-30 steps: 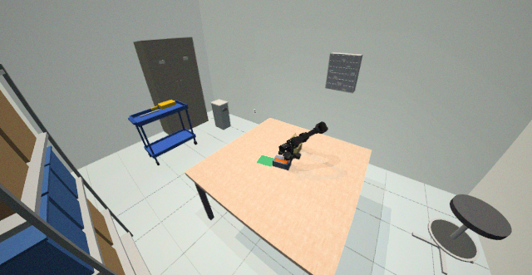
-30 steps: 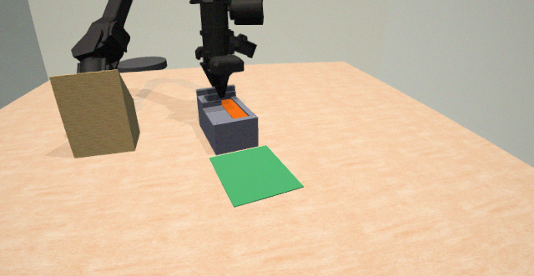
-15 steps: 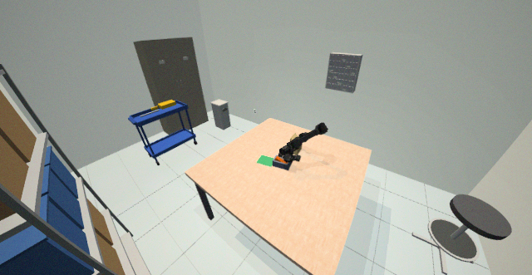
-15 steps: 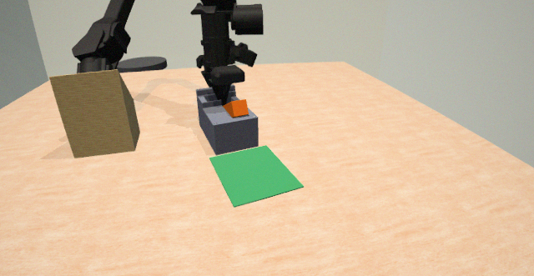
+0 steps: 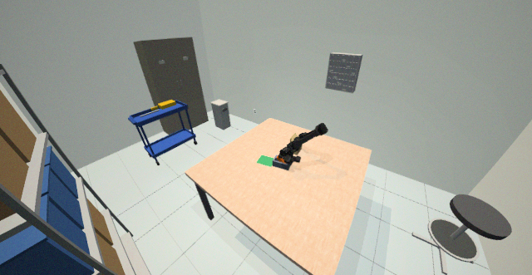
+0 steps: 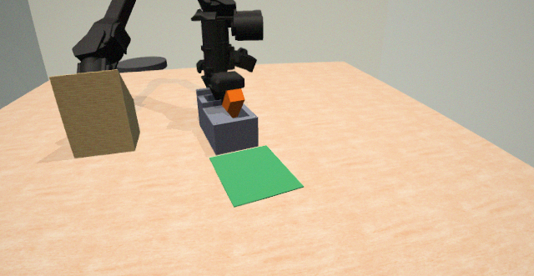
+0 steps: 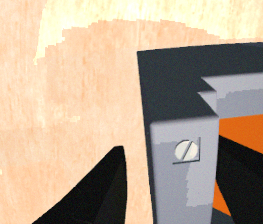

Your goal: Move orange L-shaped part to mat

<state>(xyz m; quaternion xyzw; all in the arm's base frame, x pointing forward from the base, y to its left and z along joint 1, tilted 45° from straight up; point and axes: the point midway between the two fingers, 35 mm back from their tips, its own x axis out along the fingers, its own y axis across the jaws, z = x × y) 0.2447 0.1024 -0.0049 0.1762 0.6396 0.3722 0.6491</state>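
My gripper tip is now 5 cm to the left of the orange L-shaped part, 1 cm below it and 1 cm short of it. Also, from my gripper tip: green mat (22 cm to the right, 5 cm below, 5 cm ahead).
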